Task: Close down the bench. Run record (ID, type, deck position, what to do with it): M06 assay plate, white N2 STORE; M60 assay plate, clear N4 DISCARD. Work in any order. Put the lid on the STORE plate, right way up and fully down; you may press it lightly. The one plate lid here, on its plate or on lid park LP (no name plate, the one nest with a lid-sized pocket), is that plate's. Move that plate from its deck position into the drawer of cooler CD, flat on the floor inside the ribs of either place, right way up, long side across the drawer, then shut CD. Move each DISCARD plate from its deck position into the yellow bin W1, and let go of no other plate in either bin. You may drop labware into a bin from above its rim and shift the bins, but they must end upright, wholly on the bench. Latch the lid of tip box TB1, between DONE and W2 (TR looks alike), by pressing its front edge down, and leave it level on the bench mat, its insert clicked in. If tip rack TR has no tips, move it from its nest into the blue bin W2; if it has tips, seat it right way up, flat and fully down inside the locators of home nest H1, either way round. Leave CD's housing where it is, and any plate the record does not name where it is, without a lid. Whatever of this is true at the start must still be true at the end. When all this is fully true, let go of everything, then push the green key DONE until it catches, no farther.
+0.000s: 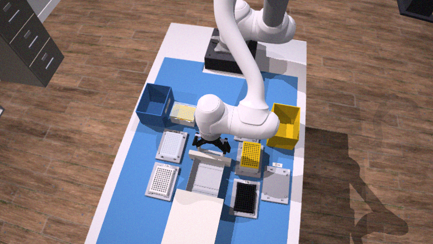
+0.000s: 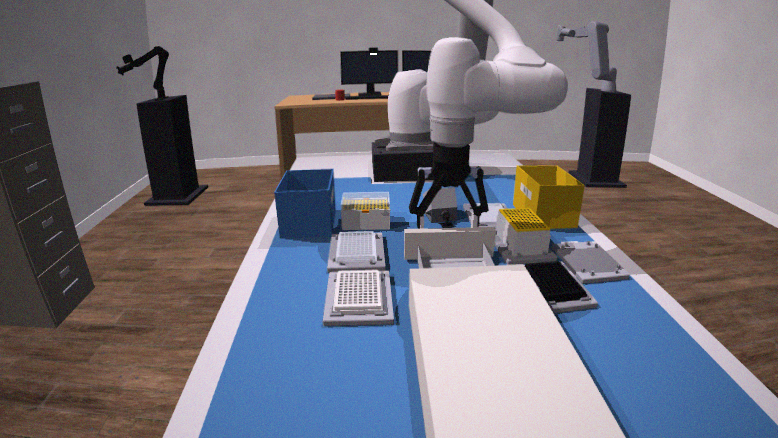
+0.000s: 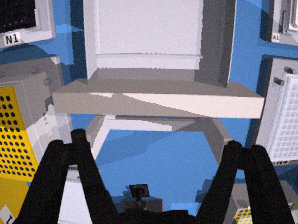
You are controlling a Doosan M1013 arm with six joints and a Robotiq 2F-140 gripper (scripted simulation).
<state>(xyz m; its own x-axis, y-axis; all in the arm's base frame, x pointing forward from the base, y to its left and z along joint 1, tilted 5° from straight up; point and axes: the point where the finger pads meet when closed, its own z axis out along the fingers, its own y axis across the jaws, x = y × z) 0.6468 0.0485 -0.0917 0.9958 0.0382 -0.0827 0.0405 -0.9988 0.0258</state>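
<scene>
Right now my hand is 190 mm past the clear plate lid, 140 mm to the right of it and 30 mm above it. The rest, counted from my hand: nest N3 (20 mm behind, 180 mm to the left, 40 mm below); then tip rack TR (30 mm behind, 170 mm to the left, 10 mm above); then cooler CD's drawer (150 mm ahead, 10 mm to the left, 20 mm below).
</scene>
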